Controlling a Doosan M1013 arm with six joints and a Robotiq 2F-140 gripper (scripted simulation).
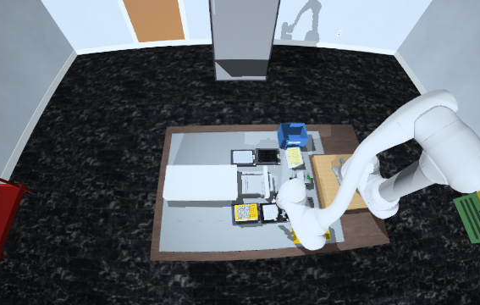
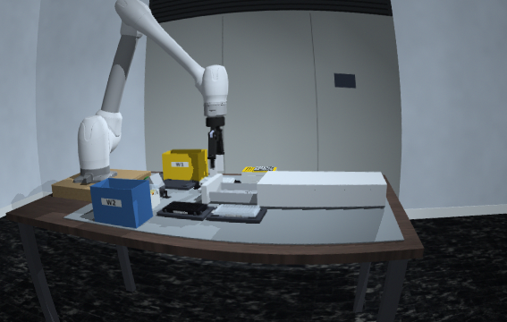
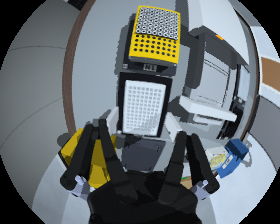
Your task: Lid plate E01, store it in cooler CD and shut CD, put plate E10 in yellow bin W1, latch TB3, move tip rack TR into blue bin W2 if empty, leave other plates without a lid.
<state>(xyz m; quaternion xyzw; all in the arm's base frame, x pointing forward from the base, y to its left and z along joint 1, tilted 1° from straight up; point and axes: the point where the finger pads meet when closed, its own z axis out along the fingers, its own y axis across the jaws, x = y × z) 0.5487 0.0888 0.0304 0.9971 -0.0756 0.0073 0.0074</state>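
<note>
Right now my hand is 5 cm above the grey plate lid. Round my hand: black nest: 7 cm below; then yellow tip rack TR: 16 cm ahead, 4 cm to the right, 2 cm below; then white well plate: 6 cm below.
</note>
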